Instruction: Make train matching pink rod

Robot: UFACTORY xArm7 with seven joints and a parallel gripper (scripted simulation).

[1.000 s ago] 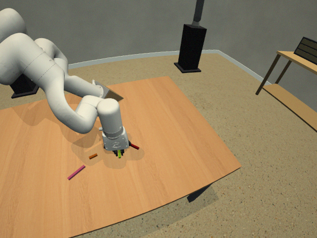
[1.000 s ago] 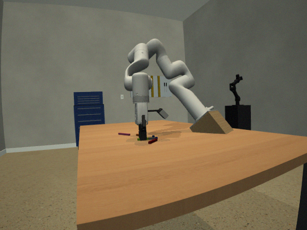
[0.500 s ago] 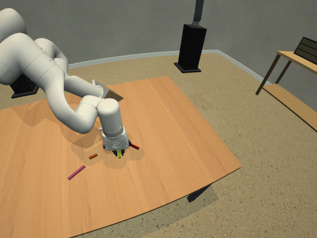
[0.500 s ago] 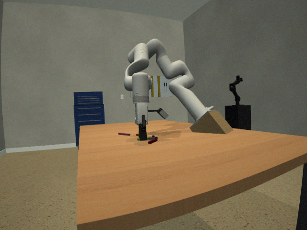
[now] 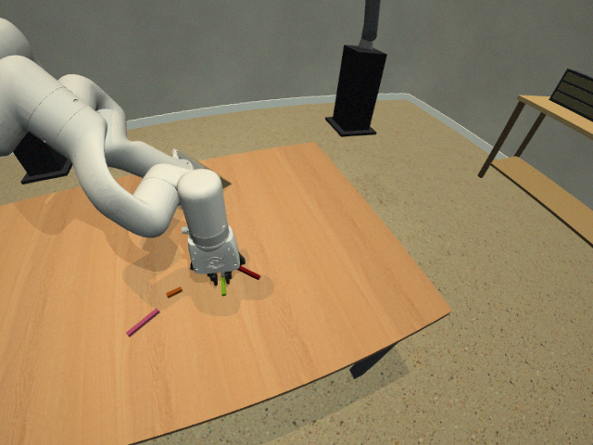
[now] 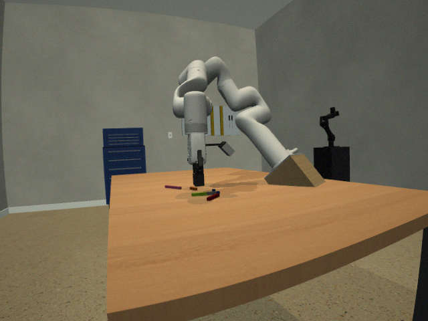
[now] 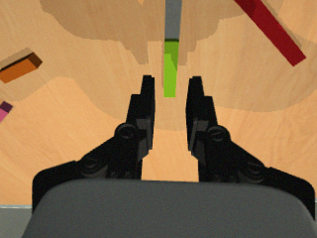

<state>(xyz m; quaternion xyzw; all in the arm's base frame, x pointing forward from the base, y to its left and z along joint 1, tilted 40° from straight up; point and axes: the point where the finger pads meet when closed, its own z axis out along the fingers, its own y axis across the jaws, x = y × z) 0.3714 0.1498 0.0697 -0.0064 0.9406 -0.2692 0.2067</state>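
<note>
Now: the lime rod 50 mm below my hand. Round my hand: orange rod 10 mm behind, 130 mm to the right, 50 mm below; then grey rod 40 mm behind, 50 mm below; then red rod 30 mm behind, 70 mm to the left, 50 mm below.
</note>
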